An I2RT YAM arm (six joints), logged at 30 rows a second.
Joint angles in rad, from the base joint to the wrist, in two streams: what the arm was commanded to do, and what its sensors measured. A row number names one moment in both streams.
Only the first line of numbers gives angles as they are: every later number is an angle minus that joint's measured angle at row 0.
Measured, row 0: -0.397, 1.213, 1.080, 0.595, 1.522, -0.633
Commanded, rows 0 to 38: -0.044, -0.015, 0.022, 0.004, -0.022, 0.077; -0.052, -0.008, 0.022, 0.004, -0.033, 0.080; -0.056, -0.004, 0.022, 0.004, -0.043, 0.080; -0.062, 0.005, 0.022, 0.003, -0.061, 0.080; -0.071, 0.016, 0.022, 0.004, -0.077, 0.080; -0.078, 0.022, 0.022, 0.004, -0.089, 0.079; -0.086, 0.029, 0.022, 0.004, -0.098, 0.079; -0.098, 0.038, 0.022, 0.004, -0.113, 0.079; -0.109, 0.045, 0.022, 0.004, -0.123, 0.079; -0.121, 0.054, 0.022, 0.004, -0.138, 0.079; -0.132, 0.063, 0.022, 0.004, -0.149, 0.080; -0.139, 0.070, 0.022, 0.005, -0.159, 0.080; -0.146, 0.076, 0.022, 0.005, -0.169, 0.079; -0.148, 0.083, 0.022, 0.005, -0.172, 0.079; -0.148, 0.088, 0.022, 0.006, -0.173, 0.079; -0.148, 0.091, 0.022, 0.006, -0.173, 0.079; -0.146, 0.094, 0.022, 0.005, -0.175, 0.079; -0.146, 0.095, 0.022, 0.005, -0.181, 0.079; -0.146, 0.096, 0.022, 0.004, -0.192, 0.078; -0.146, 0.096, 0.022, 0.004, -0.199, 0.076; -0.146, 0.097, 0.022, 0.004, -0.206, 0.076; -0.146, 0.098, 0.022, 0.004, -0.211, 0.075; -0.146, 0.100, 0.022, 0.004, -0.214, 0.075; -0.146, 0.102, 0.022, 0.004, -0.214, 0.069; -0.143, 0.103, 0.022, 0.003, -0.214, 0.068; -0.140, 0.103, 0.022, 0.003, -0.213, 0.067; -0.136, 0.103, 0.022, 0.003, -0.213, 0.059; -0.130, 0.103, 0.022, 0.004, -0.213, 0.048; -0.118, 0.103, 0.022, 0.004, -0.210, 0.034; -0.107, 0.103, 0.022, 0.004, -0.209, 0.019; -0.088, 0.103, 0.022, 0.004, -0.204, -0.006; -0.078, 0.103, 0.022, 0.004, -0.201, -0.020; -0.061, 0.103, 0.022, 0.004, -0.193, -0.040; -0.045, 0.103, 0.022, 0.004, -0.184, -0.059; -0.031, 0.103, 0.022, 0.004, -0.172, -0.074; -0.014, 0.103, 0.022, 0.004, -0.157, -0.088; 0.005, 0.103, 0.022, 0.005, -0.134, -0.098; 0.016, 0.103, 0.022, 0.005, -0.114, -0.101; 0.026, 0.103, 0.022, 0.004, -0.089, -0.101
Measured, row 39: -0.005, 0.097, 0.001, 0.003, -0.168, -0.050
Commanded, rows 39 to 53: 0.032, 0.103, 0.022, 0.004, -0.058, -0.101; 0.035, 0.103, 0.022, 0.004, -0.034, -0.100; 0.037, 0.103, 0.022, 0.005, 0.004, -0.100; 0.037, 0.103, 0.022, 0.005, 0.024, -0.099; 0.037, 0.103, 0.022, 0.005, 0.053, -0.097; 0.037, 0.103, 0.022, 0.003, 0.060, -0.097; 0.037, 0.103, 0.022, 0.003, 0.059, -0.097; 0.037, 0.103, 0.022, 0.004, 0.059, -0.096; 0.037, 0.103, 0.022, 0.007, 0.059, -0.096; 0.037, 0.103, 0.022, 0.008, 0.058, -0.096; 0.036, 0.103, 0.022, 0.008, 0.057, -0.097; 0.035, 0.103, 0.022, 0.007, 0.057, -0.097; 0.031, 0.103, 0.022, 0.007, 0.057, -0.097; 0.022, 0.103, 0.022, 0.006, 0.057, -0.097; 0.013, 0.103, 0.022, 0.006, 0.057, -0.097
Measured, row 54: 0.032, 0.097, 0.001, 0.003, 0.032, -0.080
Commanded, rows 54 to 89: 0.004, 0.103, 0.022, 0.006, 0.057, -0.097; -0.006, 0.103, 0.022, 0.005, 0.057, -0.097; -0.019, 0.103, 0.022, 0.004, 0.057, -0.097; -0.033, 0.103, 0.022, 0.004, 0.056, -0.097; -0.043, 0.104, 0.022, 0.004, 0.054, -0.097; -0.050, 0.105, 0.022, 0.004, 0.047, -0.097; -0.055, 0.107, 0.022, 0.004, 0.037, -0.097; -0.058, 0.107, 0.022, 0.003, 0.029, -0.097; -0.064, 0.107, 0.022, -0.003, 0.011, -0.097; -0.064, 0.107, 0.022, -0.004, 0.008, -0.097; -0.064, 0.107, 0.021, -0.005, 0.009, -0.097; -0.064, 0.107, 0.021, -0.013, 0.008, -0.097; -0.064, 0.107, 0.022, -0.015, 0.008, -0.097; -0.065, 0.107, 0.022, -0.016, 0.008, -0.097; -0.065, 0.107, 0.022, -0.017, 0.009, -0.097; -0.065, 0.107, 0.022, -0.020, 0.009, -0.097; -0.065, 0.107, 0.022, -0.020, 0.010, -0.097; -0.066, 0.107, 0.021, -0.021, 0.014, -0.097; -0.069, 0.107, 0.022, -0.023, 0.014, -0.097; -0.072, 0.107, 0.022, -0.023, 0.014, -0.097; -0.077, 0.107, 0.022, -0.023, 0.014, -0.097; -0.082, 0.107, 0.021, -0.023, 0.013, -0.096; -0.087, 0.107, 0.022, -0.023, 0.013, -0.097; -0.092, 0.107, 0.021, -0.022, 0.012, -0.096; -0.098, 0.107, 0.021, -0.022, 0.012, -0.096; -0.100, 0.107, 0.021, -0.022, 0.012, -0.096; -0.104, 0.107, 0.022, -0.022, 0.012, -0.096; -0.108, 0.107, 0.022, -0.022, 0.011, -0.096; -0.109, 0.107, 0.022, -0.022, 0.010, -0.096; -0.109, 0.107, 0.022, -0.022, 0.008, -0.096; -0.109, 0.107, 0.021, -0.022, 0.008, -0.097; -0.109, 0.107, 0.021, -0.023, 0.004, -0.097; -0.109, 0.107, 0.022, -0.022, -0.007, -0.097; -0.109, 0.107, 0.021, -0.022, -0.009, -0.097; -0.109, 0.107, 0.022, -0.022, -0.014, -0.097; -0.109, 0.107, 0.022, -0.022, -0.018, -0.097
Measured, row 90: -0.108, 0.100, 0.002, -0.023, 0.021, -0.097
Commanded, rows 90 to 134: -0.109, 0.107, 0.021, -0.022, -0.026, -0.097; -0.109, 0.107, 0.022, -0.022, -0.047, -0.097; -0.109, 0.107, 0.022, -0.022, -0.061, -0.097; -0.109, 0.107, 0.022, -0.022, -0.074, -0.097; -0.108, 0.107, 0.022, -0.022, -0.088, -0.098; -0.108, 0.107, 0.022, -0.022, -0.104, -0.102; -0.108, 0.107, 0.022, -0.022, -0.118, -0.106; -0.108, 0.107, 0.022, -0.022, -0.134, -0.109; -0.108, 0.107, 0.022, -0.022, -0.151, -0.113; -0.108, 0.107, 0.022, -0.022, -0.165, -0.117; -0.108, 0.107, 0.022, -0.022, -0.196, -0.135; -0.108, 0.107, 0.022, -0.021, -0.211, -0.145; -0.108, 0.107, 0.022, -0.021, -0.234, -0.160; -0.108, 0.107, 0.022, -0.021, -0.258, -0.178; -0.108, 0.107, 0.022, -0.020, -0.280, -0.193; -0.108, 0.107, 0.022, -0.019, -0.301, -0.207; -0.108, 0.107, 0.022, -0.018, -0.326, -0.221; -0.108, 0.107, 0.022, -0.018, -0.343, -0.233; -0.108, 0.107, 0.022, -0.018, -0.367, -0.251; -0.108, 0.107, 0.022, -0.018, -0.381, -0.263; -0.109, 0.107, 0.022, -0.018, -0.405, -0.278; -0.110, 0.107, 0.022, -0.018, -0.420, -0.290; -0.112, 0.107, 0.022, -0.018, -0.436, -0.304; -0.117, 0.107, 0.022, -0.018, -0.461, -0.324; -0.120, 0.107, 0.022, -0.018, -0.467, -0.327; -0.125, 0.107, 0.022, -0.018, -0.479, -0.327; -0.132, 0.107, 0.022, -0.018, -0.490, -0.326; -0.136, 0.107, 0.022, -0.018, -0.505, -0.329; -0.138, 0.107, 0.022, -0.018, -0.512, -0.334; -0.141, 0.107, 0.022, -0.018, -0.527, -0.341; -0.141, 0.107, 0.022, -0.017, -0.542, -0.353; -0.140, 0.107, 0.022, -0.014, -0.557, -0.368; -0.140, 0.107, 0.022, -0.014, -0.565, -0.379; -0.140, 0.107, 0.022, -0.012, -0.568, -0.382; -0.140, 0.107, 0.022, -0.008, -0.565, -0.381; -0.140, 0.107, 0.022, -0.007, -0.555, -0.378; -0.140, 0.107, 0.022, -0.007, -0.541, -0.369; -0.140, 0.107, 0.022, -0.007, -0.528, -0.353; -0.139, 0.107, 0.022, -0.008, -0.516, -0.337; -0.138, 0.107, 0.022, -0.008, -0.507, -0.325; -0.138, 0.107, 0.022, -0.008, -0.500, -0.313; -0.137, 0.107, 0.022, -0.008, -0.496, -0.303; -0.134, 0.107, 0.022, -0.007, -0.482, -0.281; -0.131, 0.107, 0.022, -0.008, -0.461, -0.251; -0.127, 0.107, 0.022, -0.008, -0.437, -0.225
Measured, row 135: -0.138, 0.103, 0.002, -0.020, -0.499, -0.322
